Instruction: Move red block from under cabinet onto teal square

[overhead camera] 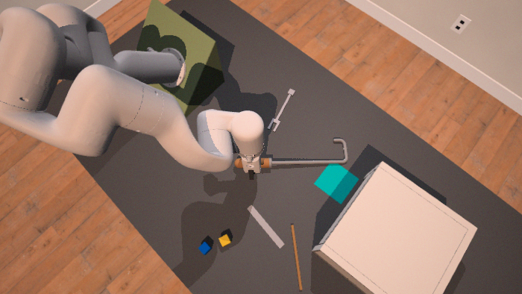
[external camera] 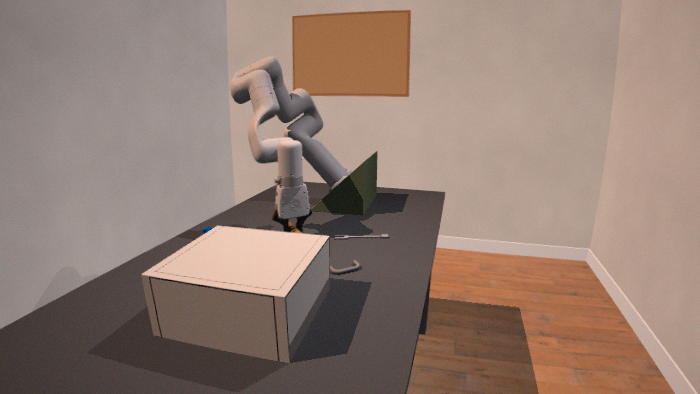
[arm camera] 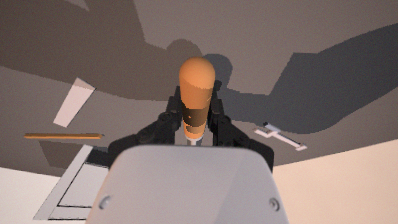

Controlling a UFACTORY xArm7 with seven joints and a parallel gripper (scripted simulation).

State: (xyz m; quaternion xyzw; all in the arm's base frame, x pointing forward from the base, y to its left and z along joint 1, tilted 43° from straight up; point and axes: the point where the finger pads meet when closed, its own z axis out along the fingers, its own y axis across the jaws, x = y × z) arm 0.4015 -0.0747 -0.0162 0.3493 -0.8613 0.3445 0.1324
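The teal square lies 230 mm ahead of my hand, 140 mm to the left of it and 20 mm below it. Round my hand: flat grey strip (160 mm ahead, 110 mm to the right, 20 mm below); then grey forked tool (210 mm to the left, 60 mm behind, 20 mm below); then hook tool (120 mm to the left, 70 mm ahead, 10 mm below).
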